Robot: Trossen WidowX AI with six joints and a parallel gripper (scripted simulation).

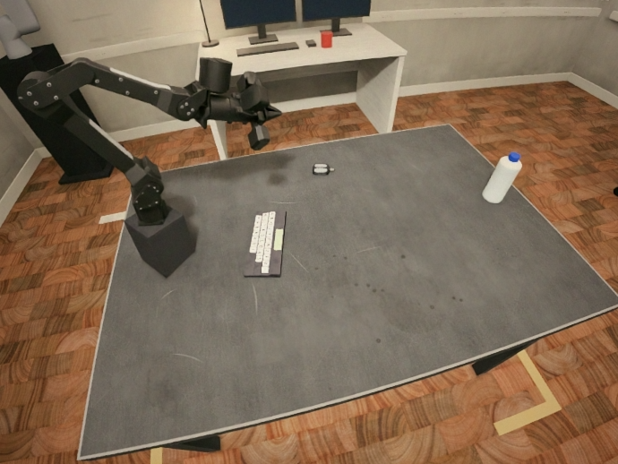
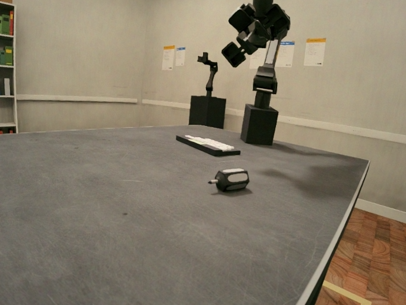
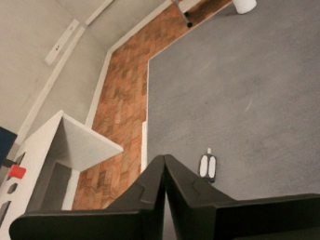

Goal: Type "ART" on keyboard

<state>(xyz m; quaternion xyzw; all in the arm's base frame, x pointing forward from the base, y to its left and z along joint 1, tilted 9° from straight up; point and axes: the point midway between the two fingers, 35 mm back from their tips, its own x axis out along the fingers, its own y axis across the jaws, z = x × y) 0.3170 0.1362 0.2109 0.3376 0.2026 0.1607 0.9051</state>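
The left-arrow key lies 29 cm below my hand, 28 cm to the right of it and 7 cm behind it. The rest, counted from my hand: small black-and-white object: 29 cm below, 16 cm ahead, 11 cm to the left.
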